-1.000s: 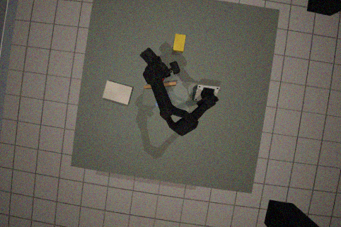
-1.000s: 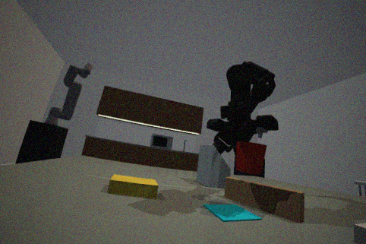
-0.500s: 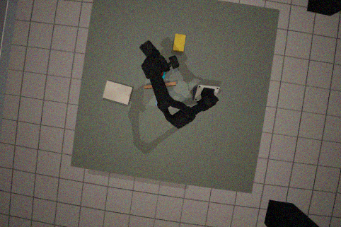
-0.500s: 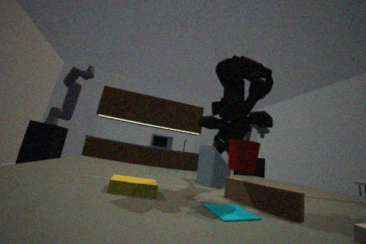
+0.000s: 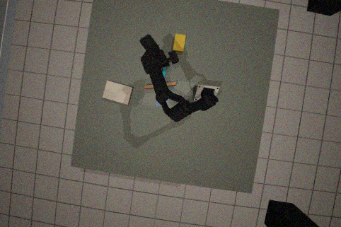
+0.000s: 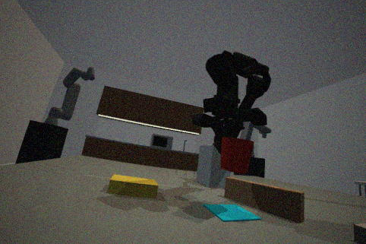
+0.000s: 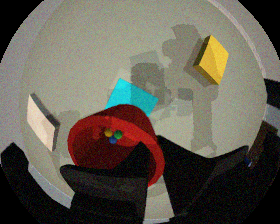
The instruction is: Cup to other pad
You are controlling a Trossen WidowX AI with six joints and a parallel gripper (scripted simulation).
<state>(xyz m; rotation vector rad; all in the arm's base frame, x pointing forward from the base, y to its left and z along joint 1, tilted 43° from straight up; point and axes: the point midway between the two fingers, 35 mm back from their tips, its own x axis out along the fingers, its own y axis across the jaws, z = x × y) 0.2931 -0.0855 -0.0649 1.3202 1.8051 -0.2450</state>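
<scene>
My gripper tip is now 3 cm short of the flat cyan pad, 1 cm to the right of it and 13 cm above it. Round my gripper tip: yellow block: 8 cm behind, 20 cm to the right, 11 cm below; low wooden barrier: 11 cm to the left, 10 cm below; red cup: 3 cm ahead, 1 cm to the left.
</scene>
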